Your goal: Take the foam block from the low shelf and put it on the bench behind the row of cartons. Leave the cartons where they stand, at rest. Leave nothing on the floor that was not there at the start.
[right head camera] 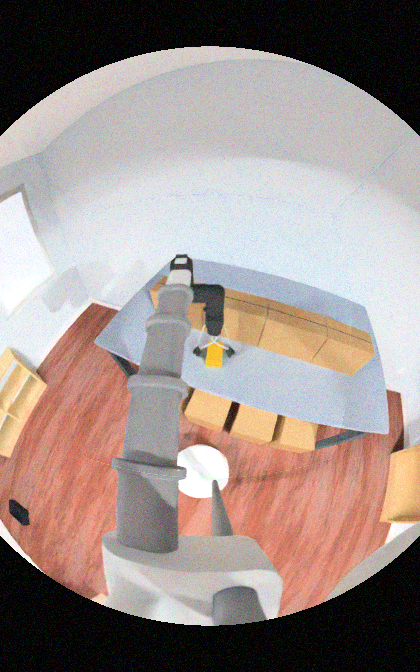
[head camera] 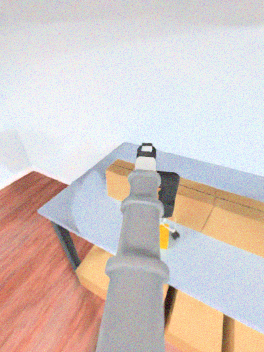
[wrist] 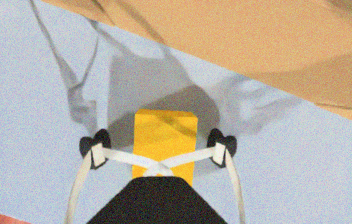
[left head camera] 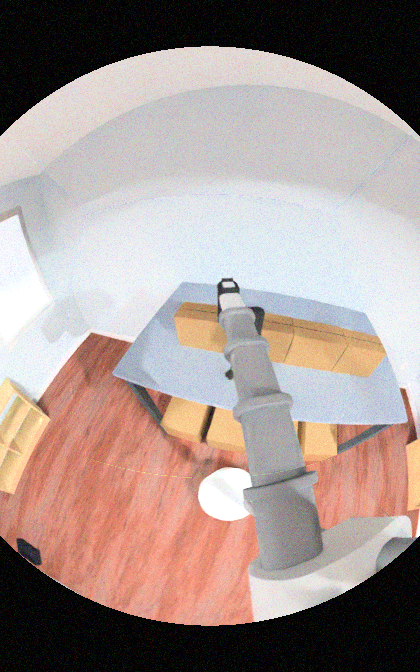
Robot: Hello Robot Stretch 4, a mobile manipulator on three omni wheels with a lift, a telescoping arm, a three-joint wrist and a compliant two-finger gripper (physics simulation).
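Places are measured from the robot's base along level axes (x ahead, y left, z up), in centimetres.
Where they show: gripper, fingertip midpoint: (wrist: 159,141).
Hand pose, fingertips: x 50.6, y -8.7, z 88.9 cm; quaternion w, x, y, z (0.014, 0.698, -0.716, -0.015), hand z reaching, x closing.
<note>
After its pixels a point has its place.
The yellow foam block (head camera: 164,238) @[x 47.0, y -10.4, z 93.2 cm] (right head camera: 214,360) (wrist: 165,132) @[x 52.6, y -9.4, z 93.2 cm] appears to rest on the blue-grey bench (head camera: 80,205) @[x 63.5, y 32.0, z 88.7 cm] (left head camera: 160,367) (right head camera: 325,395) (wrist: 40,100) @[x 55.7, y 4.8, z 88.7 cm], on the near side of the carton row. My gripper (right head camera: 214,351) (wrist: 159,141) @[x 50.6, y -8.7, z 88.9 cm] is open around the block, with a gap between each black fingertip and its sides. In the head view my arm hides part of the gripper. The row of tan cartons (head camera: 195,210) @[x 56.7, y -22.6, z 100.9 cm] (left head camera: 315,347) (right head camera: 295,332) (wrist: 240,40) @[x 59.9, y -14.1, z 100.0 cm] stands upright along the bench, with a strip of bench behind it. My arm and wrist hang over its left part.
Tan boxes (head camera: 195,320) @[x 36.3, y -38.9, z 24.3 cm] (left head camera: 185,417) (right head camera: 255,422) stand below the bench. A white disc (left head camera: 225,495) (right head camera: 202,470) lies on the floor in front. A small dark object (left head camera: 29,551) (right head camera: 19,512) is at lower left. Another tan box (right head camera: 405,485) stands at right. A wall rises behind the bench.
</note>
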